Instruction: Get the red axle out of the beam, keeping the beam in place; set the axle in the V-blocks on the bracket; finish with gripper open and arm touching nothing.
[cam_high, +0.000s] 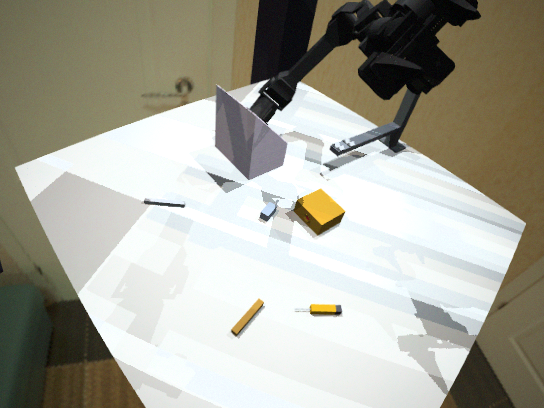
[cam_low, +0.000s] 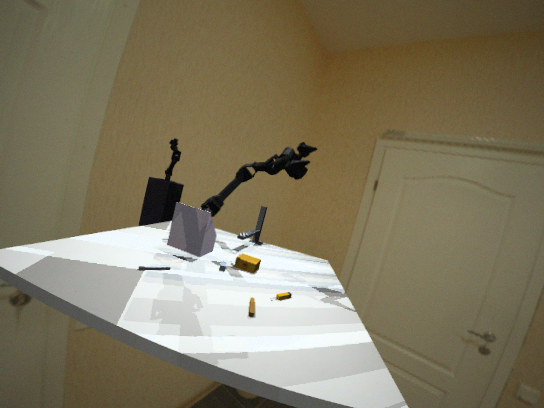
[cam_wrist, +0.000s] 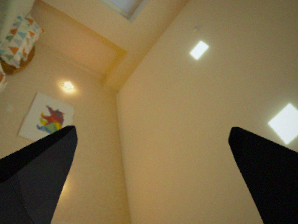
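The grey-blue block is 600 mm below my gripper tip, 290 mm behind it and 70 mm to the left of it. From my gripper tip the other things lie so: yellow beam (590 mm below, 190 mm behind, 180 mm to the left); wooden bar (600 mm below, 190 mm to the right, 60 mm behind); yellow-handled tool (600 mm below, 40 mm to the right, 30 mm ahead).
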